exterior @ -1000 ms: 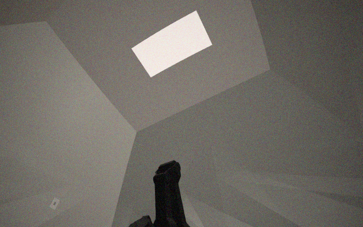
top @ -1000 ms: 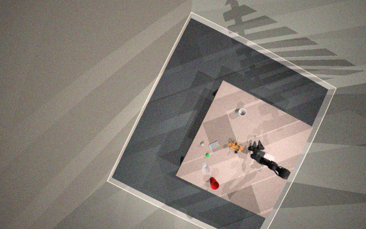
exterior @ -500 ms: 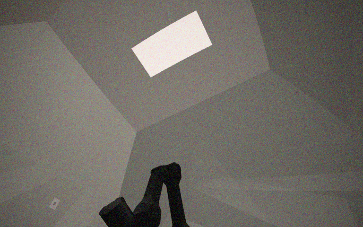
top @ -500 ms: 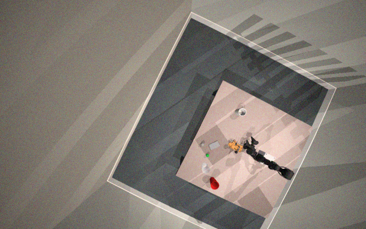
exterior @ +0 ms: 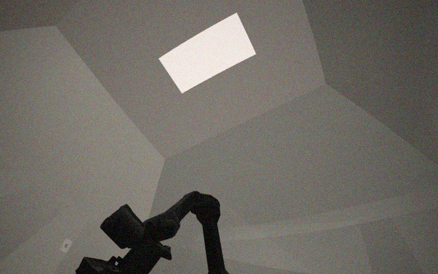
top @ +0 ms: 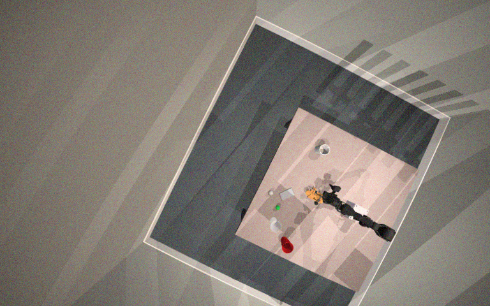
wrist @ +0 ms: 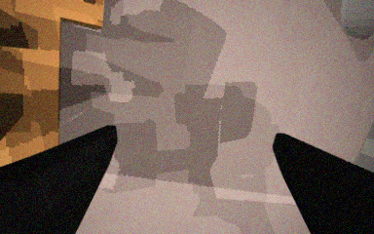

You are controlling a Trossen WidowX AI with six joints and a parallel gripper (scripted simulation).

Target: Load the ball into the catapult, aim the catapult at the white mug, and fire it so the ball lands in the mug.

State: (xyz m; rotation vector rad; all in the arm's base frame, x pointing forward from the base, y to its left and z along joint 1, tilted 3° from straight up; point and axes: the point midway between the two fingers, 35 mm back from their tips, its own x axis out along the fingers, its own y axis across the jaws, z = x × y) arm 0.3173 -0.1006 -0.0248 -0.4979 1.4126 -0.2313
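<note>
Now: gripper tip 40 mm short of the catapult frame, 110 mm to the right of it and 10 mm below it. Also, from my gripper tip: orange wooden catapult: 60 mm ahead, 90 mm to the left, 20 mm below; then white mug: 170 mm ahead, 290 mm to the right, 40 mm below; then dark ball: 170 mm to the left, 50 mm below.
</note>
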